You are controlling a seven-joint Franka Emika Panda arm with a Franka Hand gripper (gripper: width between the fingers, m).
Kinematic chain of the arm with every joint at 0, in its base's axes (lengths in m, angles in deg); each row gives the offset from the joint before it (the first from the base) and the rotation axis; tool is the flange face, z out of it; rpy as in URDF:
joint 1: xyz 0 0 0.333 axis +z
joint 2: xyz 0 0 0 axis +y
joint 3: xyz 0 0 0.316 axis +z
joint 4: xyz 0.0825 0 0 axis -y
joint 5: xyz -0.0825 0 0.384 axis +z
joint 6: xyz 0 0 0 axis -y
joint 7: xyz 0.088 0 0 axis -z
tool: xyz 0 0 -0.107 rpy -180 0 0
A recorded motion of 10 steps. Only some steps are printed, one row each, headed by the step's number.
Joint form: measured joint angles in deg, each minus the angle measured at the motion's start. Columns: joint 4, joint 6, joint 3, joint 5, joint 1, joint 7, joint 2.
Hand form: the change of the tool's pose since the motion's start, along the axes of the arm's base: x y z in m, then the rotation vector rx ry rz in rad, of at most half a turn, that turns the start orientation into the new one. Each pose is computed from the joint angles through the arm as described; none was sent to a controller.
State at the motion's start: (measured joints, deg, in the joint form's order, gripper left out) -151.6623 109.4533 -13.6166 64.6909 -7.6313 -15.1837 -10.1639
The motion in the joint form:
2: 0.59 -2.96 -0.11 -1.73 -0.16 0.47 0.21
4: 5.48 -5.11 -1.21 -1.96 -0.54 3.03 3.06
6: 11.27 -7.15 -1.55 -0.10 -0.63 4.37 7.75
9: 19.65 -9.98 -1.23 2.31 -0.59 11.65 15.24
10: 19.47 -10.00 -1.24 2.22 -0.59 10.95 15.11
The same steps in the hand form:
2: -0.0011 0.0031 0.0025 0.0225 0.0139 0.0444
4: 0.0211 -0.0143 0.0139 0.0359 0.0286 0.0203
6: 0.0508 -0.0265 0.0185 0.0611 0.0333 -0.0023
9: 0.0945 -0.0355 0.0158 0.1124 0.1340 -0.0510
10: 0.0934 -0.0352 0.0156 0.1101 0.1245 -0.0446

